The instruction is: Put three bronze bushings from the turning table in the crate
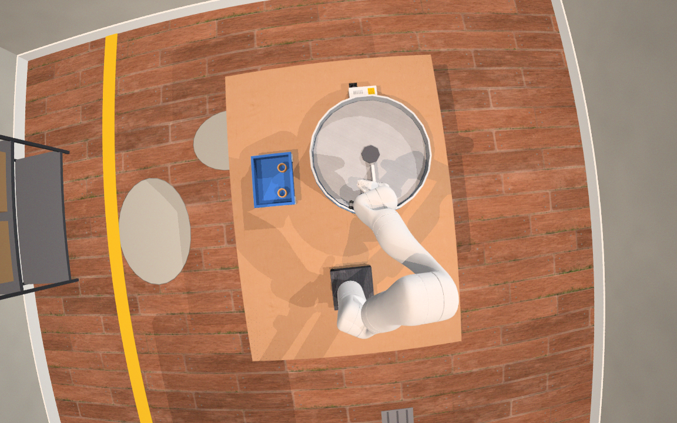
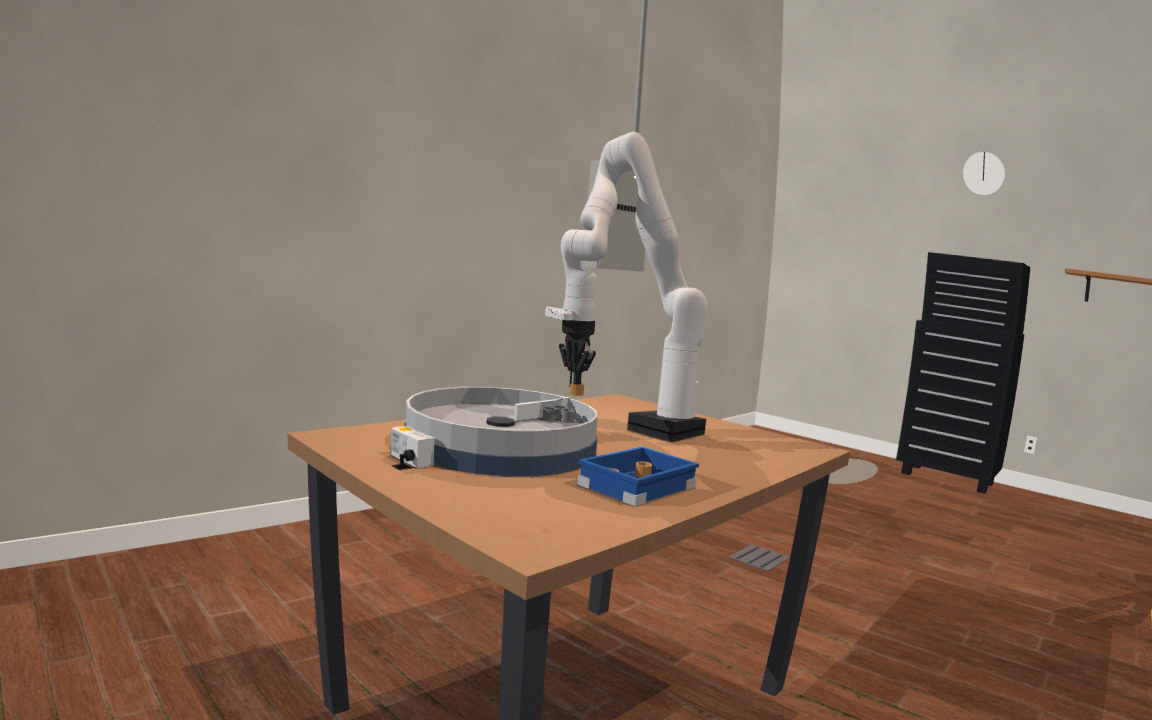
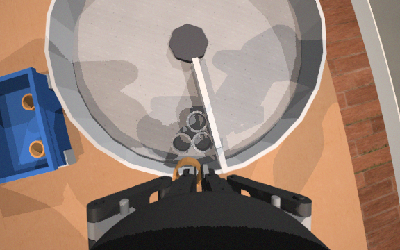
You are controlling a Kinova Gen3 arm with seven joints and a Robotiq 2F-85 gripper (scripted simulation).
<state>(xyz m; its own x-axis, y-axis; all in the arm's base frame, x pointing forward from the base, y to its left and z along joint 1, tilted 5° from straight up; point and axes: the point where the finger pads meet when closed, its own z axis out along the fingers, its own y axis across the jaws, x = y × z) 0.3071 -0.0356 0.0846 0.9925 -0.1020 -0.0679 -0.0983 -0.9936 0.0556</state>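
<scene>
Now: the blue crate 340 mm to the left of my hand, 120 mm below it and 90 mm ahead of it. From my hand the other things lie so: turning table 190 mm ahead, 90 mm below.
</scene>
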